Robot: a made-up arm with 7 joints. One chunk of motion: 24 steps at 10 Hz.
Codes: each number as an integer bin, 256 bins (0 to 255) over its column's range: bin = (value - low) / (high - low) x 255, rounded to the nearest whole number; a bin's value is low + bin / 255 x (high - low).
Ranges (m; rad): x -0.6..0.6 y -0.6..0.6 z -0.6..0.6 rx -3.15..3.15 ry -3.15..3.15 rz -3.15..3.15
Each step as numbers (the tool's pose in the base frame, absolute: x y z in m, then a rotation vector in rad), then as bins.
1 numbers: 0.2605 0.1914 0.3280 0.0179 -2.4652 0.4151
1 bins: 183 168 197 128 28 144
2 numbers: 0.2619 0.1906 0.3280 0.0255 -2.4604 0.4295
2 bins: 183 168 197 129 28 145
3 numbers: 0.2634 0.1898 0.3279 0.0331 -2.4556 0.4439
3 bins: 183 168 197 129 28 145
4 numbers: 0.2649 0.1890 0.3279 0.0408 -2.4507 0.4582
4 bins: 184 168 197 129 28 146
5 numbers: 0.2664 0.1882 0.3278 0.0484 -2.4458 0.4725
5 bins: 184 167 197 129 29 147
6 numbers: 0.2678 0.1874 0.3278 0.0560 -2.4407 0.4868
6 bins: 184 167 197 130 29 147
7 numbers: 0.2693 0.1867 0.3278 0.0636 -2.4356 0.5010
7 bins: 185 167 197 130 29 148
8 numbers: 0.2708 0.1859 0.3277 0.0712 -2.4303 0.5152
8 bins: 185 167 197 130 29 148
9 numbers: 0.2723 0.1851 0.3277 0.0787 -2.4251 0.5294
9 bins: 185 167 197 131 29 149
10 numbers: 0.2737 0.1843 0.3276 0.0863 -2.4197 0.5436
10 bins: 186 167 197 131 30 150
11 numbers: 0.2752 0.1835 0.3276 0.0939 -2.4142 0.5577
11 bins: 186 166 197 131 30 150
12 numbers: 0.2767 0.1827 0.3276 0.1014 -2.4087 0.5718
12 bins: 186 166 197 132 30 151
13 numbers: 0.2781 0.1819 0.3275 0.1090 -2.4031 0.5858
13 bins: 187 166 197 132 30 151
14 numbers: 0.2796 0.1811 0.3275 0.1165 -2.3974 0.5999
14 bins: 187 166 197 132 30 152
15 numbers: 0.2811 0.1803 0.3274 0.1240 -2.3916 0.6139
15 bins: 187 166 197 133 31 152
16 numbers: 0.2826 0.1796 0.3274 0.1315 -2.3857 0.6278
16 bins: 188 166 197 133 31 153
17 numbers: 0.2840 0.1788 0.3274 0.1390 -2.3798 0.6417
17 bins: 188 165 197 133 31 153
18 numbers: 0.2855 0.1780 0.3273 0.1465 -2.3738 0.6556
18 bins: 188 165 197 133 31 154
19 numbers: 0.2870 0.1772 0.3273 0.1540 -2.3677 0.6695
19 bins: 188 165 197 134 32 155
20 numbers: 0.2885 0.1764 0.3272 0.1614 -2.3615 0.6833
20 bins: 189 165 197 134 32 155
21 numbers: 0.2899 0.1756 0.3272 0.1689 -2.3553 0.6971
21 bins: 189 165 197 134 32 156
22 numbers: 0.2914 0.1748 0.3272 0.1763 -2.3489 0.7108
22 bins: 189 165 197 135 32 156
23 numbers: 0.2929 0.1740 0.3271 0.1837 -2.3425 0.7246
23 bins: 190 164 197 135 33 157
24 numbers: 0.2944 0.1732 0.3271 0.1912 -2.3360 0.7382
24 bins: 190 164 197 135 33 157
